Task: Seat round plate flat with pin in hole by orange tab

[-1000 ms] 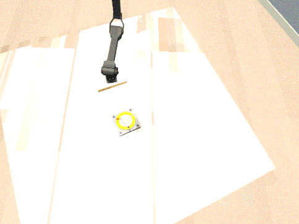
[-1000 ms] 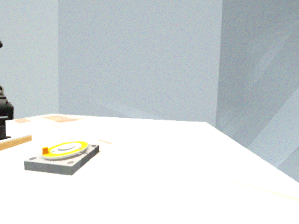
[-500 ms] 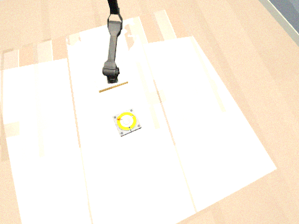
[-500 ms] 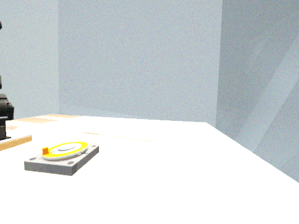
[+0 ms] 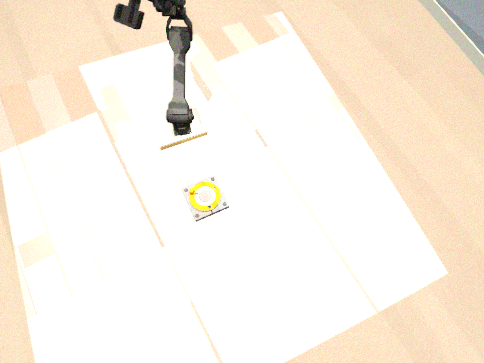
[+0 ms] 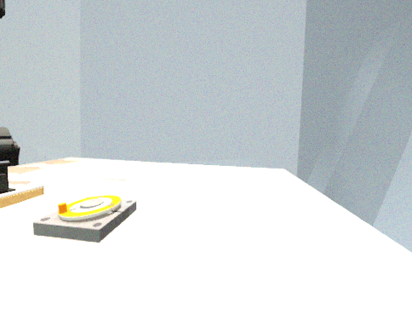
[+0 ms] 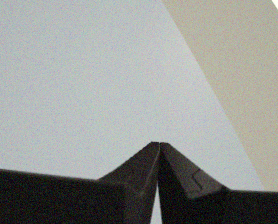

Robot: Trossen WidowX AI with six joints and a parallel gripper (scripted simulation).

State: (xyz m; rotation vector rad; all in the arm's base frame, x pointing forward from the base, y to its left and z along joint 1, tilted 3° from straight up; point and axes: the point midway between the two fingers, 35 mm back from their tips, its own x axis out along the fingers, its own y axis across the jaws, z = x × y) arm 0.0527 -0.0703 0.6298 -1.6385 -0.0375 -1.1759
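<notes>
My gripper tip is 25 cm short of the grey base, 11 cm to the right of it and 66 cm above it.
</notes>
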